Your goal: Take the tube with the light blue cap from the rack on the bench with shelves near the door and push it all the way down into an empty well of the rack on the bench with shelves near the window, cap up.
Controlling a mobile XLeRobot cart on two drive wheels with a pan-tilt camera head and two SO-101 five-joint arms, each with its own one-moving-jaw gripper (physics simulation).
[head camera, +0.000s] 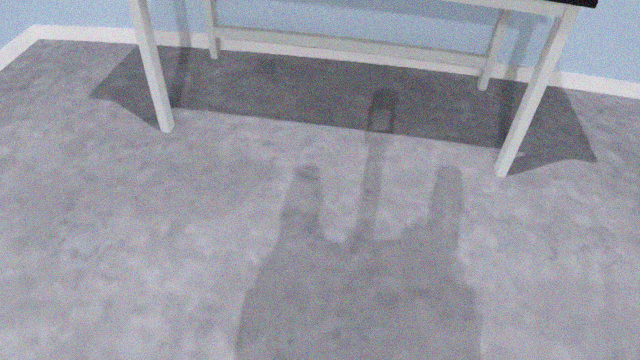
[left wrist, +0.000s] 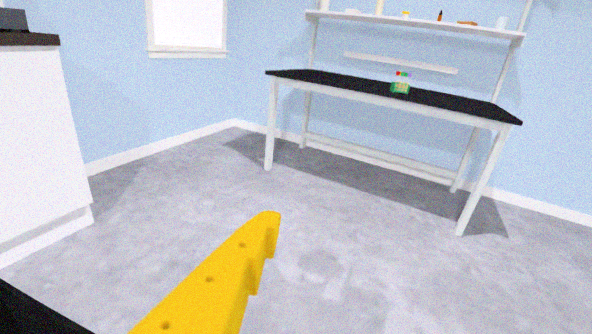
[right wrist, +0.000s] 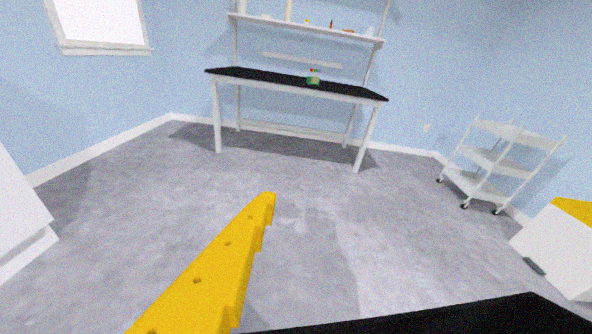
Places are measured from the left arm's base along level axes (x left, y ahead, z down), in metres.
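Pixels of known places: left hand at its tool point: (left wrist: 278,229); right hand at its tool point: (right wrist: 274,204).
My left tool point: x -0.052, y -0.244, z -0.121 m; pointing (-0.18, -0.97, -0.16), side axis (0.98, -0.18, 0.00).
Note:
Behind a point stands the place of what it marks.
A small green rack (left wrist: 400,88) {x 0.137, y -1.852, z -0.017 m} (right wrist: 313,80) {x 0.132, y -1.858, z -0.022 m} stands on the black-topped bench with shelves (left wrist: 350,84) {x -0.158, y -1.892, z 0.013 m} (right wrist: 270,77) {x -0.222, y -1.968, z 0.013 m}, far ahead in both wrist views. Red, green and purple caps show above it; its wells are too small to tell apart. The tube with the light blue cap and the rack it belongs to do not show. My left gripper (left wrist: 274,218) shows one notched yellow jaw and is fully open and empty, over the floor and away from the bench. My right gripper (right wrist: 271,198) also shows one notched jaw and is fully open and empty.
A bench's white legs (head camera: 532,95) {x -0.963, y 1.237, z 0.379 m} and a black top corner show in the head view, above robot shadows on the floor. A white cabinet (left wrist: 40,135) {x -1.230, y -0.790, z 0.240 m} (right wrist: 20,210) {x -1.219, y -0.849, z 0.498 m} stands left. At right are a wheeled cart (right wrist: 505,131) {x 1.564, y -1.271, z 0.065 m} and a white, yellow-topped block (right wrist: 555,250) {x 1.553, y -0.610, z 0.598 m}.

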